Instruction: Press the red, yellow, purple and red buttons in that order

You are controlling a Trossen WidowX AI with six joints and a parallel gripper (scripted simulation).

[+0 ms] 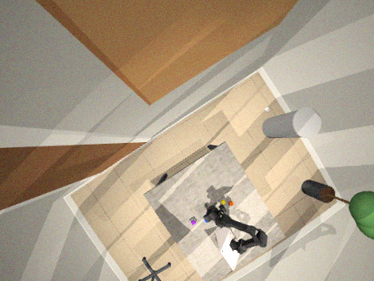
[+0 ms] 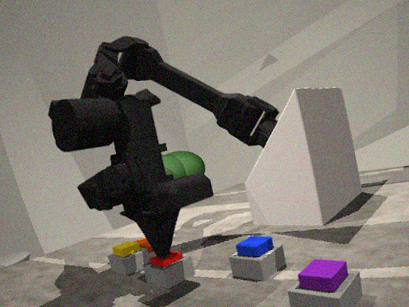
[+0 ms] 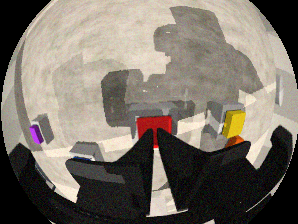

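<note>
Now: gripper tip 10 mm above the red button. From my gripper tip the other things lie so: purple button: 30 mm behind, 220 mm to the left; yellow button: 10 mm ahead, 110 mm to the right; blue button: 70 mm behind, 100 mm to the left.
</note>
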